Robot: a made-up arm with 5 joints.
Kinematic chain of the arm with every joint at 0, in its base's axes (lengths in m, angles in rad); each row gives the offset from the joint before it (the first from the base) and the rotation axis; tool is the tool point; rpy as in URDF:
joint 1: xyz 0.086 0 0.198 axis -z
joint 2: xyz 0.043 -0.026 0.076 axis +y
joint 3: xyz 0.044 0 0.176 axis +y
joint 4: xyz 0.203 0 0.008 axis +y
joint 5: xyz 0.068 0.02 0 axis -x
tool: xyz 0 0 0 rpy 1.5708 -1.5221 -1.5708
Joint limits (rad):
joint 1: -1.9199..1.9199
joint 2: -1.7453..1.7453
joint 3: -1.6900..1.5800
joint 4: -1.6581..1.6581
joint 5: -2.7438..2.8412
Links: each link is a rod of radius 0.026 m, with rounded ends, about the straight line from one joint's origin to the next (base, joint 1, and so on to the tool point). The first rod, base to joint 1, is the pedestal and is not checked.
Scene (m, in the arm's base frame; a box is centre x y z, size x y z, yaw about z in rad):
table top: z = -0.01
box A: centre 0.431 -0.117 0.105 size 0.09 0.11 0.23 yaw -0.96
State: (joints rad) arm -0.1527 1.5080 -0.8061 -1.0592 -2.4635
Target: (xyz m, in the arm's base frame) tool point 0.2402 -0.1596 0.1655
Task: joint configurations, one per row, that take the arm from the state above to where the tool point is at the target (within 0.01 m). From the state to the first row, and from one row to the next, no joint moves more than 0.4 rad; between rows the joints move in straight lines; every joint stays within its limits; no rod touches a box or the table.
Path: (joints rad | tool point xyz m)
1: -0.5061 1.3620 -0.5273 -1.1790 -2.5196 | 0.4655 0.2035 0.1453
2: -0.8596 1.2160 -0.2485 -1.2988 -2.5756 | 0.3578 0.3062 0.1534
3: -1.2130 1.0700 0.0303 -1.4185 -2.6317 | 0.2255 0.3559 0.1639
4: -1.5665 0.9240 0.3091 -1.5383 -2.6877 | 0.0935 0.3496 0.1765
5: -1.9199 0.7780 0.5879 -1.6581 -2.7438 | -0.0151 0.2953 0.1909
6: -1.5348 0.7722 0.6564 -1.6581 -2.7038 | 0.1028 0.2998 0.1850
7: -1.1498 0.7663 0.7250 -1.6581 -2.6637 | 0.2091 0.2603 0.1799
8: -0.7647 0.7604 0.7936 -1.6581 -2.6237 | 0.2888 0.1862 0.1754
9: -0.3796 0.7546 0.8621 -1.6581 -2.5836 | 0.3318 0.0916 0.1717
10: 0.0054 0.7487 0.9307 -1.6581 -2.5436 | 0.3349 -0.0073 0.1689
11: 0.3905 0.7428 0.9993 -1.6581 -2.5035 | 0.3015 -0.0952 0.1668
12: 0.7756 0.7370 1.0678 -1.6581 -2.4635 | 0.2402 -0.1596 0.1655

